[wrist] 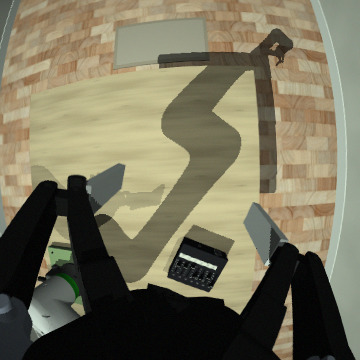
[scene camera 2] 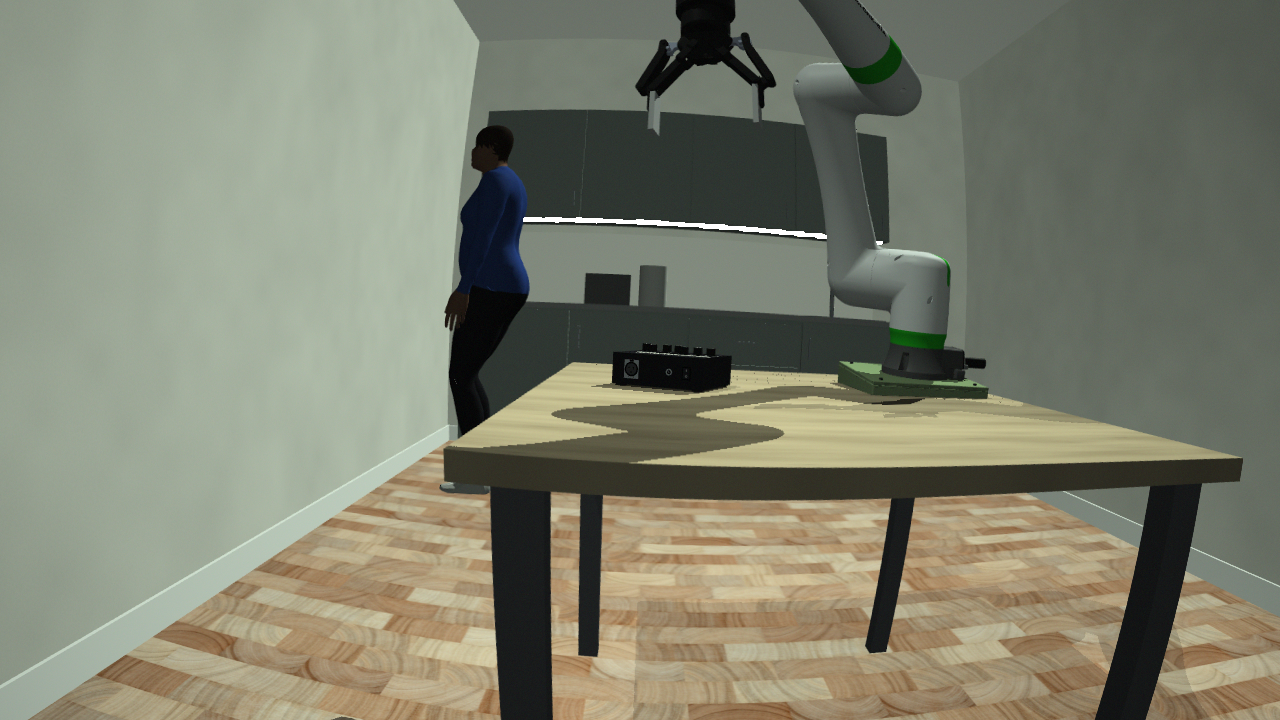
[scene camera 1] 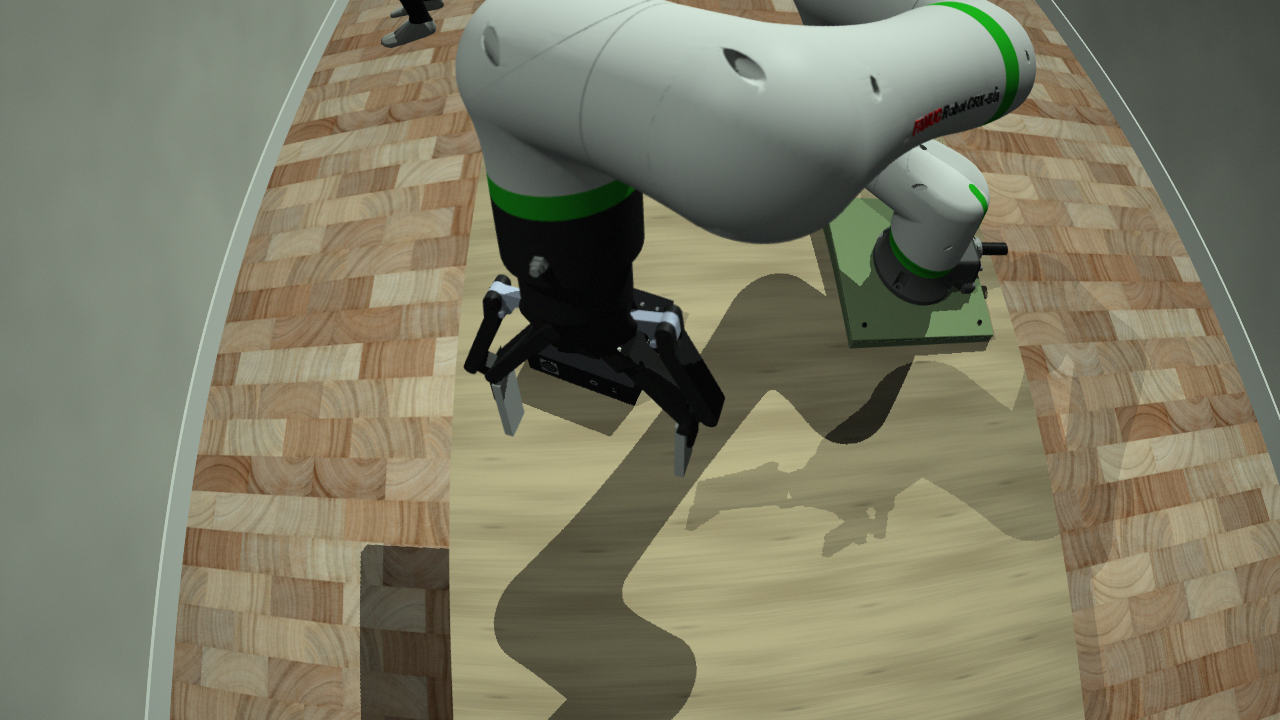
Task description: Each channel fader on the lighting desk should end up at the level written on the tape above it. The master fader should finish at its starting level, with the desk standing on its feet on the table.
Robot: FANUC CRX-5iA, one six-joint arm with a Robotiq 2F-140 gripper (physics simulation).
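Places are measured from the arm's base along level axes (x left, y ahead, z down), in centimetres.
Where they show: gripper, fingertip midpoint: [wrist: 186, 195] [scene camera 2: 705, 128] [scene camera 1: 596, 443]; arm's base, link origin: [wrist: 74, 278] [scene camera 2: 914, 374] [scene camera 1: 914, 265].
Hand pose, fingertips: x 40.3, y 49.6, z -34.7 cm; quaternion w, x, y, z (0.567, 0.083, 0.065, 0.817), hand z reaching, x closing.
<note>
Each offset is from my fingertips to the centre of the thing. "pt": to the spot under its first point.
The lighting desk @(dx -31.6, dy +0.7, dz +34.6 cm) [scene camera 1: 586, 377] [scene camera 2: 671, 369] [wrist: 193, 279] is a small black box standing upright on the table [scene camera 1: 850, 626] [scene camera 2: 850, 480] [wrist: 100, 125]. Its knobs point up in scene camera 2, and a socket shows on its side panel. In the wrist view a white tape strip @(pt dx -28.3, dy +1.4, dz +32.6 cm) [wrist: 198, 260] crosses its top above several dark faders. The writing and the fader levels are too small to read, and I cannot tell which is the master. My gripper [scene camera 1: 595, 434] [scene camera 2: 705, 112] [wrist: 186, 195] is open and empty, high above the table and apart from the desk. It partly hides the desk in scene camera 1.
The green base plate [scene camera 1: 921, 329] [scene camera 2: 859, 376] [wrist: 59, 254] carries the arm's base, to the desk's right in the scene views. A person [scene camera 2: 494, 232] in a blue top stands beyond the table's left side. Dark cabinets [scene camera 2: 689, 170] line the back wall.
</note>
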